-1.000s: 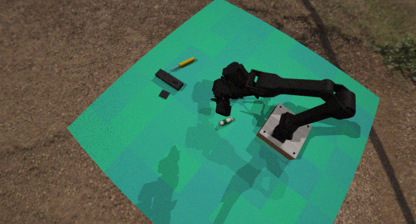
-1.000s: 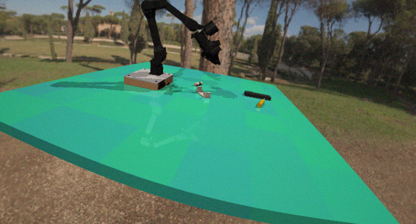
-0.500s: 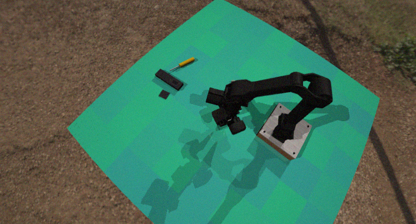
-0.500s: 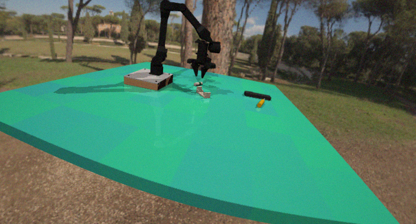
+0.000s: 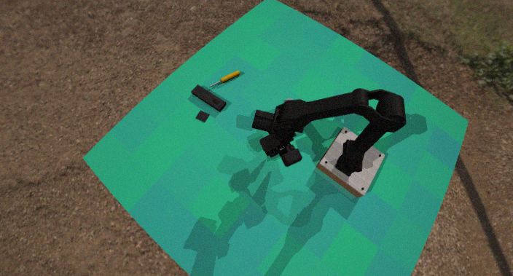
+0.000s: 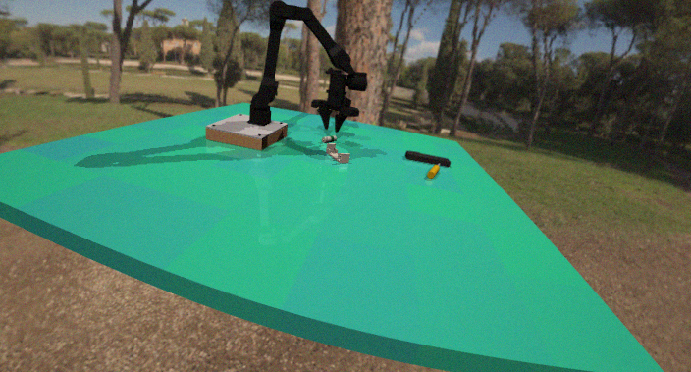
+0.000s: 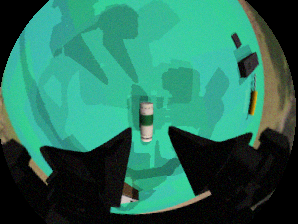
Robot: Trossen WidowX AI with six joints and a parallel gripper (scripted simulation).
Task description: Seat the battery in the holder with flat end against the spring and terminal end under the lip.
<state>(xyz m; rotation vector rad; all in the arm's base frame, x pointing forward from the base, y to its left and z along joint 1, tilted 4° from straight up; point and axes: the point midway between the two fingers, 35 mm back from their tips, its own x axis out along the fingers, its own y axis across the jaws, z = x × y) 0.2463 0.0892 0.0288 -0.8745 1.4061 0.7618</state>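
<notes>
Right now the battery is 30 mm below my gripper tip. The rest, counted from my gripper tip: long black bar: 370 mm ahead, 30 mm below, 10 mm to the right; then small black square: 330 mm ahead, 60 mm to the left, 40 mm below; then yellow-handled screwdriver: 380 mm ahead, 120 mm to the right, 30 mm below.
</notes>
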